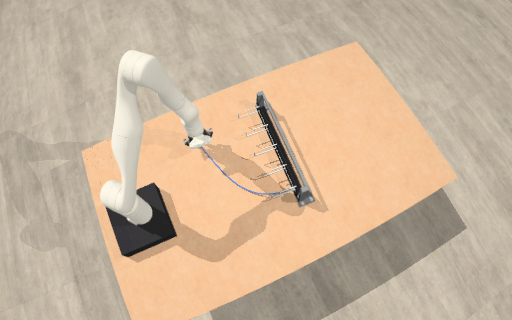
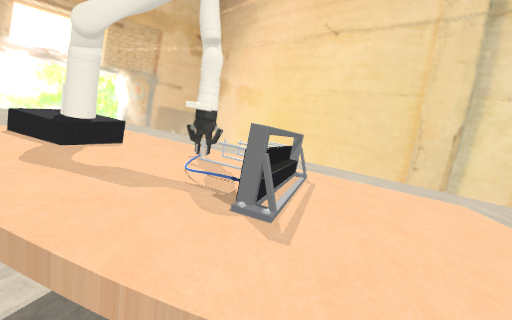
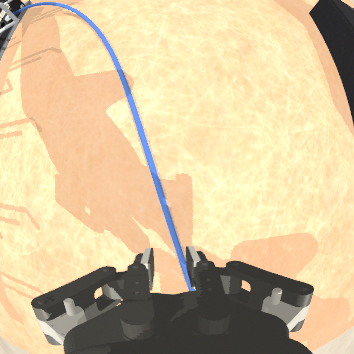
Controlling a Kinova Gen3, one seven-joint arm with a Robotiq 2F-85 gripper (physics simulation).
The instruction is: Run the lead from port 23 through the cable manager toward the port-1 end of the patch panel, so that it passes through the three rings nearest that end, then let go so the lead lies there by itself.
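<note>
The blue lead (image 1: 235, 182) (image 2: 208, 173) (image 3: 140, 130) runs from the near end of the black patch panel (image 1: 283, 148) (image 2: 256, 165) in a curve up to my gripper (image 1: 199, 144) (image 2: 202, 151) (image 3: 169, 256). The gripper hangs just above the table, left of the panel. Its fingers are closed down narrow with a gap between them. The lead's free end passes through that gap beside one finger and is not clamped. Grey wire rings (image 1: 248, 112) (image 1: 256, 131) (image 1: 265, 150) (image 2: 229, 148) stick out from the panel toward the gripper. The lead passes only by the ring at the near end (image 1: 283, 191).
The arm's black base block (image 1: 142, 233) (image 2: 80, 129) (image 3: 337, 53) stands at the table's left. The panel's grey frame (image 1: 306, 197) (image 2: 253, 206) is bolted to the wooden table (image 1: 352, 120).
</note>
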